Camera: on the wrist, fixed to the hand. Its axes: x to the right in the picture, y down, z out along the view.
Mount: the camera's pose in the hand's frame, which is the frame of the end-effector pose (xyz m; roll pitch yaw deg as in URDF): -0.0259 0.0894 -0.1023 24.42 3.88 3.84
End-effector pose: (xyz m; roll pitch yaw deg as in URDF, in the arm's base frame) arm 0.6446 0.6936 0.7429 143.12 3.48 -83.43
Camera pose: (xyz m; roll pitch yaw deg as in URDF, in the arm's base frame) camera 0.6325 0.7100 0.8797 167.40 -1.93 -84.17
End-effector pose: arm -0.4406 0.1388 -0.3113 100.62 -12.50 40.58
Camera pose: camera -0.5320 0.1712 -0.2127 124.08 -16.96 43.83
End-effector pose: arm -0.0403 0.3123 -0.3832 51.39 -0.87 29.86
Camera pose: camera -0.1304 0.4171 -0.3776 75.57 -1.44 35.29
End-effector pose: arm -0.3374 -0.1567 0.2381 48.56 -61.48 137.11
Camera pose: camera -0.4212 -0.2642 0.2150 62.83 -61.31 148.52
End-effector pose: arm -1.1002 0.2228 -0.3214 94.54 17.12 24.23
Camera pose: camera -1.1356 0.3109 -0.2209 119.78 12.96 27.89
